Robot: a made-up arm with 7 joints. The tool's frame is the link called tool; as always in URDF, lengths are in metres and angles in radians. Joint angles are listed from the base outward. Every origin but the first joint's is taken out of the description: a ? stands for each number. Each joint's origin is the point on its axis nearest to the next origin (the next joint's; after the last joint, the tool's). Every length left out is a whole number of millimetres.
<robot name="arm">
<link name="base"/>
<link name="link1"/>
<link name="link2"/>
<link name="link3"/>
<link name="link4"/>
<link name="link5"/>
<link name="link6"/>
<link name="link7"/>
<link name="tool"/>
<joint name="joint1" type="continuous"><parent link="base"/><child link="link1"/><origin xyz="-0.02 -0.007 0.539"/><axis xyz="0 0 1"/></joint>
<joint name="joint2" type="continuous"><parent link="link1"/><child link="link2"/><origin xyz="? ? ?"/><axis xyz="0 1 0"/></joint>
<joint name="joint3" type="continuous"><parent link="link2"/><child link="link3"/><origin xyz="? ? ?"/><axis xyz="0 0 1"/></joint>
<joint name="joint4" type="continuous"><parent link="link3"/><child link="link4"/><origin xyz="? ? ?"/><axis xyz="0 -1 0"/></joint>
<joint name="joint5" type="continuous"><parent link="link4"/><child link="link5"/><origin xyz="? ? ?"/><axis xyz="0 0 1"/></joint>
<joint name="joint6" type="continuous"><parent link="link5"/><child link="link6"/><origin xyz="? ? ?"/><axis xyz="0 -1 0"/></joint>
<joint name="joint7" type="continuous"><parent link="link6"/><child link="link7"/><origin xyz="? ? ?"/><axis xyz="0 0 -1"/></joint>
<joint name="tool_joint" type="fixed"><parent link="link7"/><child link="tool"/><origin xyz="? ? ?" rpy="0 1.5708 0"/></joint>
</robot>
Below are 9 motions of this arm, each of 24 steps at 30 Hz.
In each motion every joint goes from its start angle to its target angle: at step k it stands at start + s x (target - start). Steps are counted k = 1, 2, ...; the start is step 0. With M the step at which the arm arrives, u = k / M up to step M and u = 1 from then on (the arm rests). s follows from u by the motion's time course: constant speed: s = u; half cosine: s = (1 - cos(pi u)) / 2; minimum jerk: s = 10 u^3 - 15 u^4 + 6 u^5.
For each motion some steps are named. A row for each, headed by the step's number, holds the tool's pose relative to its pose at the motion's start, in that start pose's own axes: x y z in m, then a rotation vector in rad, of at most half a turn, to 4 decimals.
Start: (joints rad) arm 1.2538 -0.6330 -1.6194 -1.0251 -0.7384 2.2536 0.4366
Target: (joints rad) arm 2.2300 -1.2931 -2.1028 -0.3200 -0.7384 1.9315 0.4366
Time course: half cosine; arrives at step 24
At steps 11, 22, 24:
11: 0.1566 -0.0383 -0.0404 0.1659 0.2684 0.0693
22: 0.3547 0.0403 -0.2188 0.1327 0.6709 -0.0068
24: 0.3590 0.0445 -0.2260 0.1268 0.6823 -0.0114

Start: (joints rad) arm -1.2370 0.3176 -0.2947 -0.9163 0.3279 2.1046 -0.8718
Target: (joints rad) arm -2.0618 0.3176 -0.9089 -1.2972 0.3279 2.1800 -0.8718
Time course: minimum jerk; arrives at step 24
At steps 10, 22, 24:
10: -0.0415 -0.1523 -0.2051 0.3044 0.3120 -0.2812
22: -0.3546 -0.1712 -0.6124 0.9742 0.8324 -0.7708
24: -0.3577 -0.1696 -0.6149 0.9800 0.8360 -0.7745

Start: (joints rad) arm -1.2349 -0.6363 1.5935 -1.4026 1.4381 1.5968 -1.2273
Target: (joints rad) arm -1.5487 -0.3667 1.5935 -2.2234 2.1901 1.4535 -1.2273
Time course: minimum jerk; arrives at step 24
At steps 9, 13, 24:
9: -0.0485 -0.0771 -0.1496 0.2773 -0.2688 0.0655
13: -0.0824 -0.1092 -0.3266 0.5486 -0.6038 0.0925
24: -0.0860 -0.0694 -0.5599 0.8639 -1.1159 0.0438

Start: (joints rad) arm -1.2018 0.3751 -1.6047 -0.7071 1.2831 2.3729 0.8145
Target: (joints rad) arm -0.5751 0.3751 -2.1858 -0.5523 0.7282 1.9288 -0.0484
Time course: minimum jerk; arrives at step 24
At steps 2, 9, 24:
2: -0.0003 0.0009 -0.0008 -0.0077 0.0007 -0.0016
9: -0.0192 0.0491 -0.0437 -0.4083 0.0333 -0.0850
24: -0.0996 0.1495 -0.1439 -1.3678 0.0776 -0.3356

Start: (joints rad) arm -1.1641 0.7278 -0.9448 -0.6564 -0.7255 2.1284 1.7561
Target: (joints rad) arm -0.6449 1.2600 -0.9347 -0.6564 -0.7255 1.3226 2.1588
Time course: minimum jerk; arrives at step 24
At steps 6, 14, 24:
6: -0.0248 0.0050 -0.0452 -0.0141 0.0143 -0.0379
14: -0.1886 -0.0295 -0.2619 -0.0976 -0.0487 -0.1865
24: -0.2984 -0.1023 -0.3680 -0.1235 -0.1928 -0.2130

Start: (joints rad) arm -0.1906 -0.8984 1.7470 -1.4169 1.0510 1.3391 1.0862
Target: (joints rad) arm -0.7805 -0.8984 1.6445 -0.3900 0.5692 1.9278 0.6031
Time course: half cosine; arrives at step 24
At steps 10, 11, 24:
10: -0.1363 -0.0293 -0.0276 -0.2227 -0.4463 0.2843
11: -0.1558 -0.0377 -0.0356 -0.2594 -0.5337 0.3218
24: -0.2453 -0.1273 -0.1407 -0.5671 -1.3976 0.4515

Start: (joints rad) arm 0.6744 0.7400 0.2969 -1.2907 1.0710 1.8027 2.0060
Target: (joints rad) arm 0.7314 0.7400 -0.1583 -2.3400 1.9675 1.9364 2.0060
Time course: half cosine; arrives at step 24
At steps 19, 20, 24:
19: -0.0251 0.0626 0.4998 1.1770 0.5813 0.1741
20: -0.0271 0.0532 0.5195 1.2233 0.6117 0.1965
24: -0.0305 0.0337 0.5545 1.3077 0.6687 0.2408

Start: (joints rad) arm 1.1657 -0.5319 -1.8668 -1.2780 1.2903 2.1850 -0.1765
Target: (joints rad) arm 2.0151 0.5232 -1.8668 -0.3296 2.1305 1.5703 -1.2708
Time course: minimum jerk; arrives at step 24
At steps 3, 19, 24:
3: 0.0112 0.0115 -0.0047 -0.0323 0.0200 0.0137
19: 0.0564 0.5182 -0.8333 -1.3034 1.0717 2.0286
24: -0.0088 0.5212 -0.8876 -1.2808 1.0955 2.2646

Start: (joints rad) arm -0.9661 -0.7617 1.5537 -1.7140 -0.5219 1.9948 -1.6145
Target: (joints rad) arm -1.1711 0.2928 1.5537 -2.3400 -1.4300 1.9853 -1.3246
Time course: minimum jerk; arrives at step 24
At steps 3, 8, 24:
3: 0.0090 0.0015 -0.0017 -0.0002 -0.0054 0.0107
8: 0.1117 0.0263 -0.0064 -0.0194 -0.0741 0.1247
24: 0.2996 0.1749 0.1635 -0.2341 -0.4102 0.1668

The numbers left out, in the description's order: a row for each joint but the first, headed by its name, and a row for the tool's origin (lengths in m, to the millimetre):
joint2: -0.018 0.016 0
joint3: 0.008 0 0.23
joint4: 0.095 -0.016 0
joint5: -0.1 0 0.389
joint6: -0.012 0.029 0
joint7: 0.102 0 0.003
tool: 0.01 -0.022 0

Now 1 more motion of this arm.
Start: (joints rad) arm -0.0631 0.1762 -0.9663 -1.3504 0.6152 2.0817 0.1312
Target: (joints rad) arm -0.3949 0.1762 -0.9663 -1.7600 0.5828 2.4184 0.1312
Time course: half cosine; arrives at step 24
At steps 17, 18, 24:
17: 0.0238 -0.2280 0.0011 0.3317 -0.1493 -0.2499
18: 0.0237 -0.2419 -0.0017 0.3512 -0.1579 -0.2657
24: 0.0222 -0.2826 -0.0121 0.4087 -0.1827 -0.3131

